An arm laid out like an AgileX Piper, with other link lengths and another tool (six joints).
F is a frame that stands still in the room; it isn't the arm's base.
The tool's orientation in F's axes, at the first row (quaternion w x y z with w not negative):
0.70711, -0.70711, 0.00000, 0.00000
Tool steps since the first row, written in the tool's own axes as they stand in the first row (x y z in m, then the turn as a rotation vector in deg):
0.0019, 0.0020, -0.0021, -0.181, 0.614, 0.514
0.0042, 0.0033, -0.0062, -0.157, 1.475, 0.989
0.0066, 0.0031, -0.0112, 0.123, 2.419, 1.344
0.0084, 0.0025, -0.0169, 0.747, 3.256, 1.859
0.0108, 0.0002, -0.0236, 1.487, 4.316, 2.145
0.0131, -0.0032, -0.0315, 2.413, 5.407, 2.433
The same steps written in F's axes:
0.0019, -0.0021, -0.0020, -0.181, 0.514, -0.614
0.0042, -0.0062, -0.0033, -0.157, 0.989, -1.475
0.0066, -0.0112, -0.0031, 0.123, 1.344, -2.419
0.0084, -0.0169, -0.0025, 0.747, 1.859, -3.256
0.0108, -0.0236, -0.0002, 1.487, 2.145, -4.316
0.0131, -0.0315, 0.0032, 2.413, 2.433, -5.407

